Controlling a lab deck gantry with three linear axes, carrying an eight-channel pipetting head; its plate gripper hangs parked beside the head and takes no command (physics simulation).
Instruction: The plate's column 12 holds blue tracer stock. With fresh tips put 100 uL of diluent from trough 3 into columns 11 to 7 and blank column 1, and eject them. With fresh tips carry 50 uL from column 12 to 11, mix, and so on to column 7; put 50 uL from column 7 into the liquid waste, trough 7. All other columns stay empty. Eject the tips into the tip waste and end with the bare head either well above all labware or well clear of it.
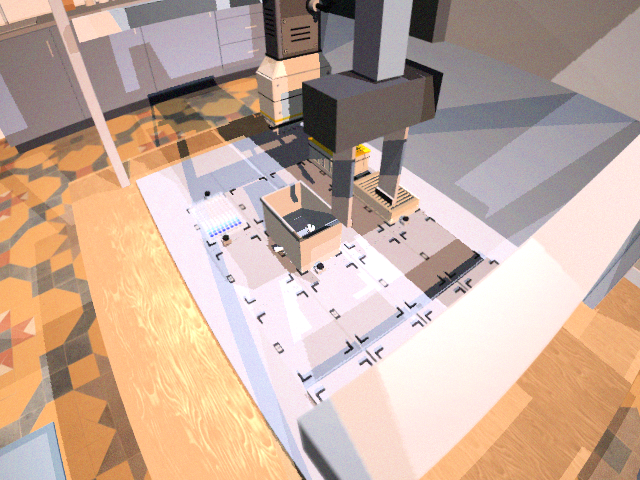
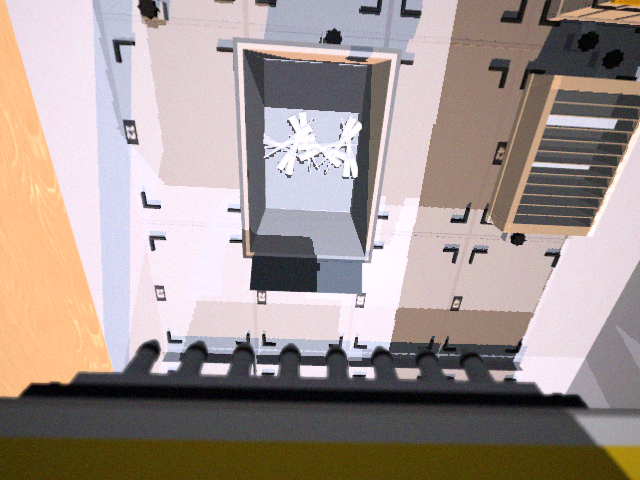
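Observation:
The pipetting head (image 1: 281,87) (image 2: 310,426) hangs high above the deck. Its eight dark nozzles (image 2: 290,364) are bare. My gripper (image 1: 368,211) hangs beside it, fingers wide apart and empty. The tip waste bin (image 1: 320,253) (image 2: 385,155) holds a loose pile of white tips (image 1: 310,227) (image 2: 310,147). The plate (image 1: 214,214) lies at the left; blue wells show along its near edge, fading to pale, with glare over the rest. The trough rack (image 1: 398,211) (image 2: 522,155) is at the right; two of its slots look white. The yellow tip rack (image 1: 368,151) (image 2: 589,11) is partly hidden.
Small dark knobs (image 1: 319,266) (image 2: 517,238) and corner brackets stand on the deck (image 1: 320,289). A wooden strip (image 1: 149,310) (image 2: 31,232) runs along the deck's left side. A pale post (image 1: 93,103) rises at the left, and a broad pale beam (image 1: 465,351) crosses the front.

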